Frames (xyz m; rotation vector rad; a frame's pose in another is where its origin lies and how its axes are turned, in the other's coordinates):
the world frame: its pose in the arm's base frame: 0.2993 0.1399 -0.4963 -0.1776 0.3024 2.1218
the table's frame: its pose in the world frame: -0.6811 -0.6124 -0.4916 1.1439 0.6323 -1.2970
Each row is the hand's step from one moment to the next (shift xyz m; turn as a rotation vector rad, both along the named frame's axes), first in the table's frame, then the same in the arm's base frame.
Working: the table's frame: its pose in the arm's base frame: 1.1859 -0.2328 -0.8908 -0.2498 1.2837 0.3846

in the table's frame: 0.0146 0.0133 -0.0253 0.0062 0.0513 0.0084
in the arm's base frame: -0.0244 0.0043 -0.0204 -0.0124 0.0508 -0.0021
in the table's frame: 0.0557 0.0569 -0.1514 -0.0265 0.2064 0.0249
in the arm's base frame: -0.1438 0.0005 -0.0926 -0.0695 0.1939 0.0387
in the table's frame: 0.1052 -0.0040 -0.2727 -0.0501 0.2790 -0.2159
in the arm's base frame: -0.2140 -0.0954 -0.1748 -0.3170 0.1627 -0.0011
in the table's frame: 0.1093 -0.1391 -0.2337 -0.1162 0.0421 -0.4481
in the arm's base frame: -0.1229 -0.2026 -0.1725 -0.4390 -0.1527 -0.0075
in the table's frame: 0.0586 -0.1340 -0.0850 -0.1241 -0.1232 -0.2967
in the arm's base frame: -0.0058 -0.1470 -0.0835 -0.2392 -0.2452 0.0357
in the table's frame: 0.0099 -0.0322 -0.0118 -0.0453 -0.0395 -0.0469
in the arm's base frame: 0.0052 -0.0325 -0.0137 -0.0355 -0.0606 0.0297
